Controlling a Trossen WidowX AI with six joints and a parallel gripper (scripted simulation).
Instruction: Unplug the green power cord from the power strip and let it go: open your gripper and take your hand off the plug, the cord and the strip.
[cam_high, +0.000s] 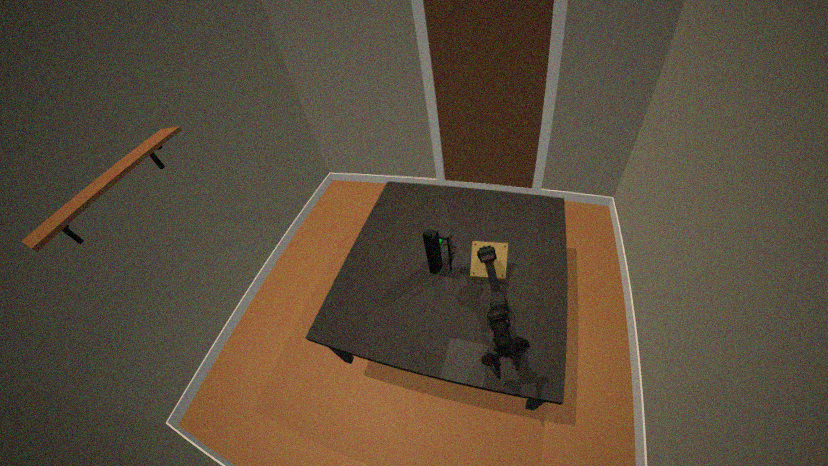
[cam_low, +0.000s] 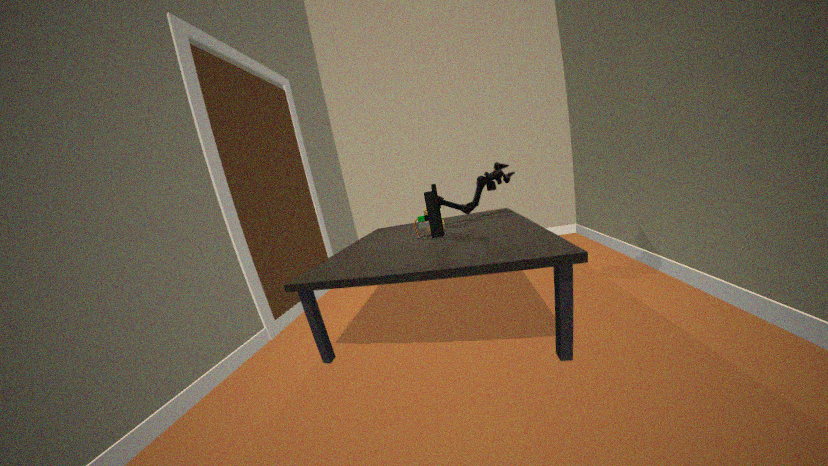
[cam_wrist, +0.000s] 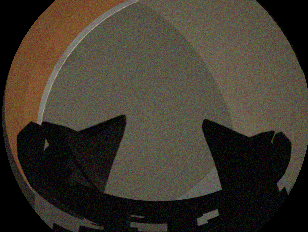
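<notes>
The green plug is 64 cm to the right of my gripper tip, 47 cm ahead of it and 20 cm below it.
</notes>
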